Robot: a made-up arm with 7 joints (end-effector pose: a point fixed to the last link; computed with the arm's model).
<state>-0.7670 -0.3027 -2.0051 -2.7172 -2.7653 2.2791 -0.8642</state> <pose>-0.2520 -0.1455 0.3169 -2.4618 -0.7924 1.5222</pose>
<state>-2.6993 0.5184 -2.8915 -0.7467 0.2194 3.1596 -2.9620</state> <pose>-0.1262 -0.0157 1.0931 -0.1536 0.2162 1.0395</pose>
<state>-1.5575 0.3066 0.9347 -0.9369 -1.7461 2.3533 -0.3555</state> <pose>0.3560 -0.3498 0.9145 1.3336 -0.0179 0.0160</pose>
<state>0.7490 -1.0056 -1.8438 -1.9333 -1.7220 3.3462 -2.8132</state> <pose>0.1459 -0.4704 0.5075 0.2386 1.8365 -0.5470</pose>
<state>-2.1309 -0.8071 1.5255 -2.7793 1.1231 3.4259 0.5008</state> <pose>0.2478 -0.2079 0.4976 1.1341 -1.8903 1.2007</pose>
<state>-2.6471 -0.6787 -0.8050 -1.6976 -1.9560 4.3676 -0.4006</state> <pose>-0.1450 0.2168 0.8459 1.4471 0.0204 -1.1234</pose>
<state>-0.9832 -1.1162 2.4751 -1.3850 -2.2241 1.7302 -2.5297</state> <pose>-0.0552 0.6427 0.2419 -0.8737 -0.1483 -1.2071</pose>
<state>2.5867 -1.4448 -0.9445 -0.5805 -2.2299 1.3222 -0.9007</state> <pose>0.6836 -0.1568 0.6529 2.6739 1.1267 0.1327</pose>
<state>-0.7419 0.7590 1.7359 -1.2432 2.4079 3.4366 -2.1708</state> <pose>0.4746 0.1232 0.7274 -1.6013 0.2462 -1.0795</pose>
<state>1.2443 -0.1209 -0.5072 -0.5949 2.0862 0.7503 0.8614</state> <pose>0.1218 0.1256 1.1224 -1.3175 -1.6796 0.7781</pose>
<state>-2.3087 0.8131 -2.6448 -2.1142 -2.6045 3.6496 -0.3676</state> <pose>-0.0781 0.2293 0.7462 -1.3609 1.4077 0.7883</pose>
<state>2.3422 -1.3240 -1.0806 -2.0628 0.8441 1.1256 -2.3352</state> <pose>0.3533 0.2546 0.7066 0.9937 -0.9989 -0.6907</pose>
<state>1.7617 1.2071 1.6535 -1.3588 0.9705 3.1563 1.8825</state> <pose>-0.5031 0.3659 0.5621 1.5184 -0.7654 -1.7440</pose>
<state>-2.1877 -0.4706 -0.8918 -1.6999 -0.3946 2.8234 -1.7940</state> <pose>-0.3720 0.1101 0.9137 1.5337 -1.1341 -1.2738</pose>
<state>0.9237 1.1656 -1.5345 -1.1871 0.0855 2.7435 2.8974</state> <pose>0.6357 0.1731 0.6376 -0.6391 1.7545 -1.4484</pose>
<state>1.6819 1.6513 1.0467 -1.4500 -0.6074 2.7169 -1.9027</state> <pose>-0.4740 0.3965 0.1881 1.2221 -1.9341 -0.0756</pose>
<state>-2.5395 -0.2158 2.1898 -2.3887 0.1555 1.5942 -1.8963</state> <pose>0.4276 -0.1570 0.3902 -1.7540 -1.4641 0.5100</pose>
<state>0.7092 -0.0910 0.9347 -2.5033 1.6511 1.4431 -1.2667</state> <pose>-0.0409 0.4211 0.4313 -0.8172 -1.3540 1.0115</pose>
